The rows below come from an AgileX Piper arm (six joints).
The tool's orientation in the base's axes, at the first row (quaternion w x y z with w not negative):
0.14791 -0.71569 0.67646 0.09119
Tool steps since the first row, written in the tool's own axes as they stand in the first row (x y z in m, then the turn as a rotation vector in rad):
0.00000 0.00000 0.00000 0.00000 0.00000 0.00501
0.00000 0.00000 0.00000 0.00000 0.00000 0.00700
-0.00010 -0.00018 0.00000 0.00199 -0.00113 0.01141
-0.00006 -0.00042 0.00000 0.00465 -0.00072 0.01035
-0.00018 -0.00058 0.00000 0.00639 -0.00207 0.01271
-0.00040 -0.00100 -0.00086 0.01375 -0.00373 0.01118
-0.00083 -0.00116 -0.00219 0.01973 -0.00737 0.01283
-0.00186 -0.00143 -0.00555 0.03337 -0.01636 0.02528
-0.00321 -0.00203 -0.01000 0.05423 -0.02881 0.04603
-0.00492 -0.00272 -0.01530 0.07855 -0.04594 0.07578
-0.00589 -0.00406 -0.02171 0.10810 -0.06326 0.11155
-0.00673 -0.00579 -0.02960 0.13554 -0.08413 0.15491
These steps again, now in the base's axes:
0.00000 0.00000 0.00000 0.00035 0.00168 -0.00471
0.00000 0.00000 0.00000 0.00049 0.00235 -0.00658
0.00017 0.00010 0.00005 0.00205 0.00200 -0.01128
0.00041 0.00007 0.00006 0.00175 -0.00088 -0.01120
0.00056 0.00019 0.00011 0.00338 -0.00167 -0.01387
0.00091 0.00013 0.00103 0.00543 -0.00904 -0.01472
0.00095 0.00010 0.00243 0.00957 -0.01397 -0.01793
0.00091 -0.00005 0.00596 0.02032 -0.02227 -0.03334
0.00111 -0.00025 0.01064 0.03557 -0.03444 -0.05864
0.00131 -0.00038 0.01624 0.05635 -0.04666 -0.09312
0.00213 -0.00156 0.02271 0.07809 -0.06178 -0.13497
0.00324 -0.00335 0.03055 0.10375 -0.07222 -0.18294

